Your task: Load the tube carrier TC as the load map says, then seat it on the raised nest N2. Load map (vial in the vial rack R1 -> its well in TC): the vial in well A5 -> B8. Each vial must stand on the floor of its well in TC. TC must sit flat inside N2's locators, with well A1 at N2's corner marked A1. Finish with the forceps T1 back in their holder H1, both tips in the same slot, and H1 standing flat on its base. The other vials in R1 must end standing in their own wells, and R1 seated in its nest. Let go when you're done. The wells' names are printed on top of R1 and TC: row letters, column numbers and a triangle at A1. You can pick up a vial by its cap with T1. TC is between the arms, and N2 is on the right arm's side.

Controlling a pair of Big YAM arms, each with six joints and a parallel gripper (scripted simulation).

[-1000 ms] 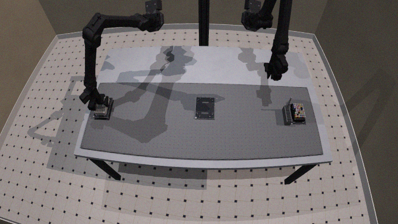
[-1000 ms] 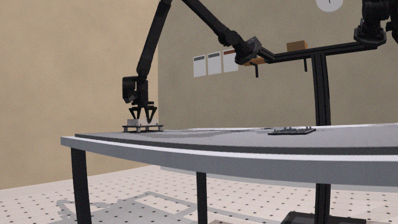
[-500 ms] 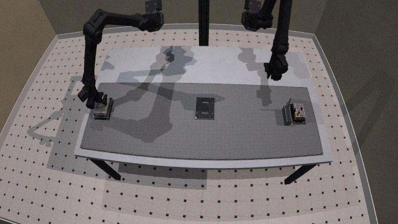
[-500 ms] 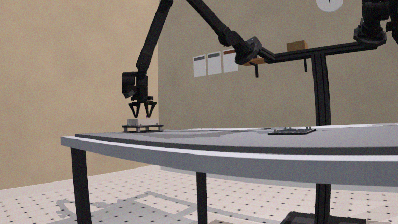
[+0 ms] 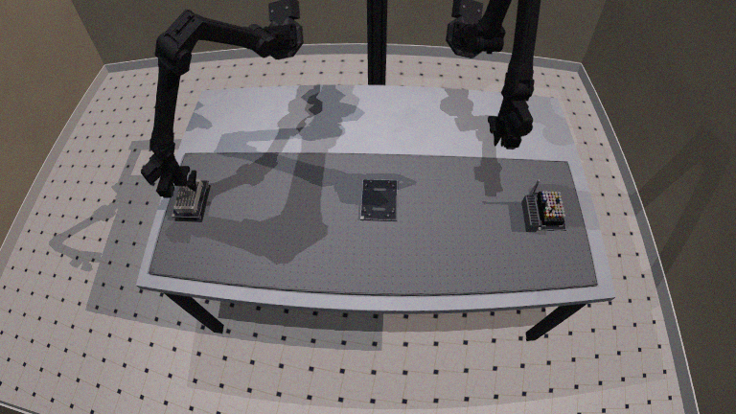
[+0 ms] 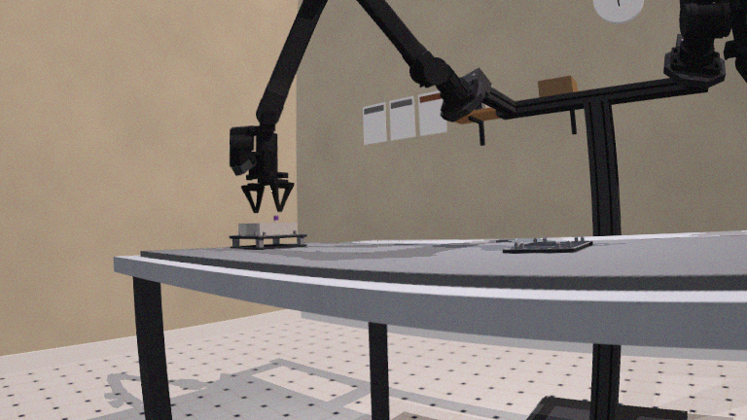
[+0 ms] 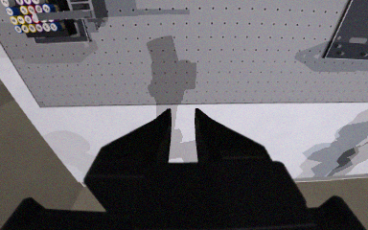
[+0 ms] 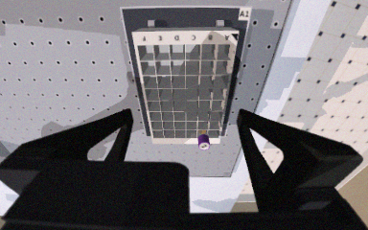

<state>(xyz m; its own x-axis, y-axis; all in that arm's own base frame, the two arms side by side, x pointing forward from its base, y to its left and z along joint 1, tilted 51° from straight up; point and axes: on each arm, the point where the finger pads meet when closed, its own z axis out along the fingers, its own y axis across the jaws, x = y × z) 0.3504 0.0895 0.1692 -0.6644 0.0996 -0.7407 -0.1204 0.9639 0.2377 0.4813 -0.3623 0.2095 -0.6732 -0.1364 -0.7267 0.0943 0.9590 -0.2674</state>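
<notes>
Now: the tube carrier TC 50 mm below my right hand. From my right hand the other things lie so: holder h1: 1240 mm to the left, 80 mm below, 80 mm ahead; then raised nest n2: 70 mm below.
</notes>
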